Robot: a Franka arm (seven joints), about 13 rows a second.
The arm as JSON. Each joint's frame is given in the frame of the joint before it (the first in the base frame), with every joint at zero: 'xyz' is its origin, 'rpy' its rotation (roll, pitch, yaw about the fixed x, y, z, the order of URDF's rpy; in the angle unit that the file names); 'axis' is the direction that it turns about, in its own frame. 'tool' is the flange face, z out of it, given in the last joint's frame.
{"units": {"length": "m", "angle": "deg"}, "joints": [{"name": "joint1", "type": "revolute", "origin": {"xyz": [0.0, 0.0, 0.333], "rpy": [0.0, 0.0, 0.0]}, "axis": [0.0, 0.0, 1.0]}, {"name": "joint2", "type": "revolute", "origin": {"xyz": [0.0, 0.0, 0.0], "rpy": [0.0, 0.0, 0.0]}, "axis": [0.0, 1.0, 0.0]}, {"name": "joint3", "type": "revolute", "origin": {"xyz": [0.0, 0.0, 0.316], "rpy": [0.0, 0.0, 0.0]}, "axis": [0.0, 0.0, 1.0]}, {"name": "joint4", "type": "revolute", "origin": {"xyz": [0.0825, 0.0, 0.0], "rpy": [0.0, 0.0, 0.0]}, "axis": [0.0, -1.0, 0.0]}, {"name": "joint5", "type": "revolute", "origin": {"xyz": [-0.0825, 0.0, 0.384], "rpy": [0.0, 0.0, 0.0]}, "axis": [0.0, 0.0, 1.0]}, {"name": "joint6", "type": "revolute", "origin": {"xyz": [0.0, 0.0, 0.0], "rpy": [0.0, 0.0, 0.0]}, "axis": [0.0, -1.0, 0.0]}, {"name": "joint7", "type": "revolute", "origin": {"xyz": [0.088, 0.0, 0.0], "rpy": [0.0, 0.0, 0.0]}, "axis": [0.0, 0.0, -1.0]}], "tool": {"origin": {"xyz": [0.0, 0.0, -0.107], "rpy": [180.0, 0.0, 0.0]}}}
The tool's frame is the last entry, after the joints.
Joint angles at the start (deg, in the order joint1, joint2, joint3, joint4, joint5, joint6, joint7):
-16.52 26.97 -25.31 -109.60 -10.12 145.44 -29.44
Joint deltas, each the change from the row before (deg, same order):
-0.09 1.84 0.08 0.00 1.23 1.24 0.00
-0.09 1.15 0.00 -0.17 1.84 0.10 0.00
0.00 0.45 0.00 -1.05 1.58 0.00 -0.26
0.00 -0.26 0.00 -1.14 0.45 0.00 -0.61
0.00 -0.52 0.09 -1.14 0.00 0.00 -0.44
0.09 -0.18 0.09 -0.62 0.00 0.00 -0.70
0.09 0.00 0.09 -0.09 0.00 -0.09 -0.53
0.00 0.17 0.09 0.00 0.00 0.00 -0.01
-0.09 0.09 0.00 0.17 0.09 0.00 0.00
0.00 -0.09 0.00 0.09 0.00 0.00 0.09
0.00 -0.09 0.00 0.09 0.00 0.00 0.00
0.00 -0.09 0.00 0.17 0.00 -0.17 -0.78
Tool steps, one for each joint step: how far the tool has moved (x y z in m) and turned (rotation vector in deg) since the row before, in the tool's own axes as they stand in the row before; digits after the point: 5 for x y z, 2 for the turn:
0.00053 -0.00560 0.01605 0.50 -0.24 0.42
-0.00261 -0.00390 0.01229 1.22 -0.63 1.24
-0.00626 -0.00574 0.01095 1.45 -0.85 0.86
-0.00590 -0.00368 0.00472 0.80 -0.57 -0.21
-0.00501 -0.00376 0.00221 0.57 -0.42 -0.42
-0.00199 -0.00350 0.00193 0.35 -0.28 -0.84
0.00052 -0.00197 0.00042 0.13 -0.09 -0.70
0.00039 -0.00128 0.00158 0.08 -0.13 -0.13
0.00019 0.00119 0.00002 -0.03 0.06 0.15
0.00056 0.00065 -0.00144 -0.07 0.16 0.12
0.00056 0.00065 -0.00144 -0.07 0.16 0.03
0.00071 0.00082 -0.00169 -0.03 0.08 -0.75

